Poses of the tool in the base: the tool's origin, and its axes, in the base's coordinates. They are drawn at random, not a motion.
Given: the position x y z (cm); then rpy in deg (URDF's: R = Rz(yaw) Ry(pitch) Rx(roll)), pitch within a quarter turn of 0, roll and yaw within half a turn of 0.
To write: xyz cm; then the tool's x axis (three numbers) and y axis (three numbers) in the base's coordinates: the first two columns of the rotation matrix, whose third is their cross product. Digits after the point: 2 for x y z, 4 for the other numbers.
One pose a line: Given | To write
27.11, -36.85, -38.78, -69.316, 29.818, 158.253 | 27.11, -36.85, -38.78, -0.8059, 0.3215, -0.4972, 0.3012, -0.5004, -0.8117
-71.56, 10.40, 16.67, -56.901, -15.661, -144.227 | -71.56, 10.40, 16.67, -0.7812, -0.5629, 0.2699, 0.1358, -0.5753, -0.8066
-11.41, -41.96, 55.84, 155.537, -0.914, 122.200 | -11.41, -41.96, 55.84, -0.5328, 0.8461, 0.0160, 0.7737, 0.4794, 0.4141
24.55, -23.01, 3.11, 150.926, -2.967, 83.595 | 24.55, -23.01, 3.11, 0.1114, 0.9924, 0.0518, 0.8657, -0.1225, 0.4853
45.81, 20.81, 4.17, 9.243, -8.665, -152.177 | 45.81, 20.81, 4.17, -0.8743, -0.4614, 0.1507, 0.4821, -0.8616, 0.1588
